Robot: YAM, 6 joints.
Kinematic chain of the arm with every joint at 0, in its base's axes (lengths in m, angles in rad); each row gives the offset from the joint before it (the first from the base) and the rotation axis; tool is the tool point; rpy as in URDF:
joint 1: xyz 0 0 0.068 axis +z
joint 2: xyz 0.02 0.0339 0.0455 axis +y
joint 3: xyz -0.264 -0.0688 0 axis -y
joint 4: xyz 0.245 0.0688 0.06 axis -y
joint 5: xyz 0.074 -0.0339 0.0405 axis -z
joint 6: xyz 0.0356 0 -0.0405 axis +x
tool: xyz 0 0 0 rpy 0 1.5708 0
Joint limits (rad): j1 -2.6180..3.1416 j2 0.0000..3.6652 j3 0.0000..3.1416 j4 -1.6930..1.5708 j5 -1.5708..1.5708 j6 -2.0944..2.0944
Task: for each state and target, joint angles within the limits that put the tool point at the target. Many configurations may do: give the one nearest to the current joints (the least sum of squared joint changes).
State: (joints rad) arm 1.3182 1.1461 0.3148 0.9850 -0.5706 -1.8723
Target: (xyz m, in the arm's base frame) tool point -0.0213 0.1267 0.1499
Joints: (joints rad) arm 1.4843 0.6026 0.0000 0.3327 -1.1277 -1.8723
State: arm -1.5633 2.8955 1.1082 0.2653 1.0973 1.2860
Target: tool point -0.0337 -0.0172 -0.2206
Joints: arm -1.6861 3.5088 0.9064 0.2153 1.0859 1.2860
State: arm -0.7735 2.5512 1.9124 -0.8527 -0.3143 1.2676
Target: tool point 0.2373 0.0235 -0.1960
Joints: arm 0.0403 3.1395 1.4938 -0.8848 -0.4019 1.2676
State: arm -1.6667 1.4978 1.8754 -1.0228 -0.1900 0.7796
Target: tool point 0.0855 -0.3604 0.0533
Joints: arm -1.3572 2.3116 1.4323 -0.9735 -0.2029 0.7796
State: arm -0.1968 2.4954 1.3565 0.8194 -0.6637 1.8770
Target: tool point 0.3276 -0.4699 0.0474
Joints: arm -0.9932 2.7690 1.8904 0.7648 -0.5267 1.8770
